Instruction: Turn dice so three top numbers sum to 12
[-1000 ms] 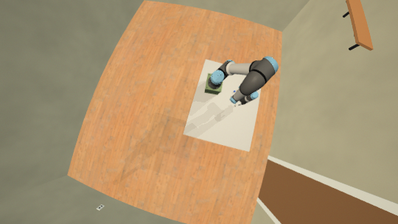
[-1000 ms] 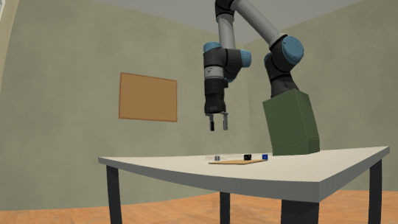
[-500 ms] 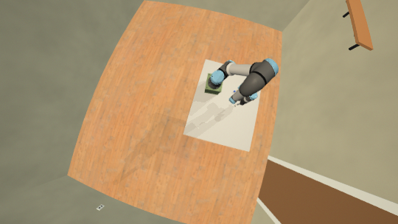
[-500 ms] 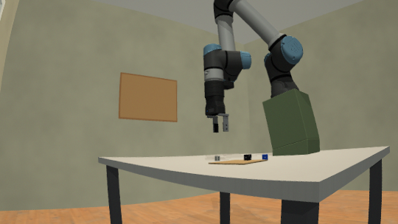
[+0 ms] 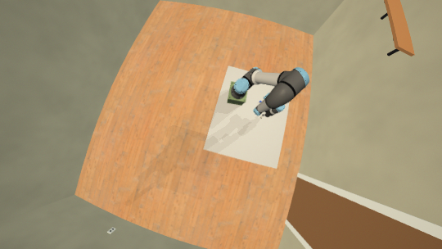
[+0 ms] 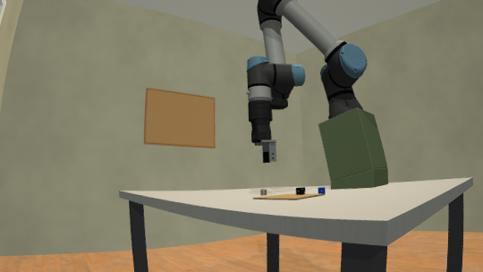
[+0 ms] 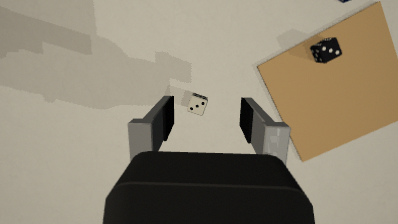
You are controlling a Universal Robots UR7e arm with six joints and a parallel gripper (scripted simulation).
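Right now my hand is 20 mm short of the white die, 10 mm to the left of it and 110 mm above it. Also, from my hand: blue die: 70 mm behind, 160 mm to the left, 110 mm below; then black die: 10 mm behind, 140 mm to the left, 110 mm below; then tan mat: 40 mm ahead, 150 mm to the left, 120 mm below.
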